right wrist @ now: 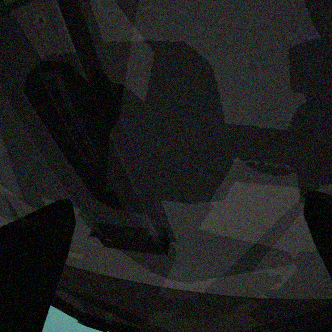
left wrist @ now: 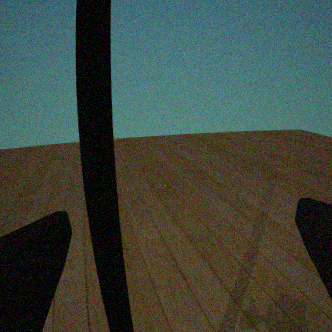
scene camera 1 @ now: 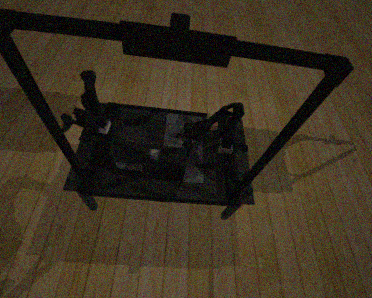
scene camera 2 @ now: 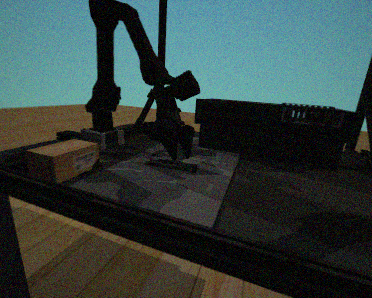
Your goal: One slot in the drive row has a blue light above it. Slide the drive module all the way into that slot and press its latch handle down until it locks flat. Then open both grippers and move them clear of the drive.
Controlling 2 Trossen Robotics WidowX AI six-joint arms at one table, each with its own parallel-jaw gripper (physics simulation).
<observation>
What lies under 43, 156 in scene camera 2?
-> A cardboard box.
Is my left gripper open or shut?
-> Open.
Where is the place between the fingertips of my right gripper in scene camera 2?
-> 182, 159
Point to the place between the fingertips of my left gripper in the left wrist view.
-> At 185, 218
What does my left gripper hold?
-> Nothing.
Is my right gripper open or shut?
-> Open.
</observation>
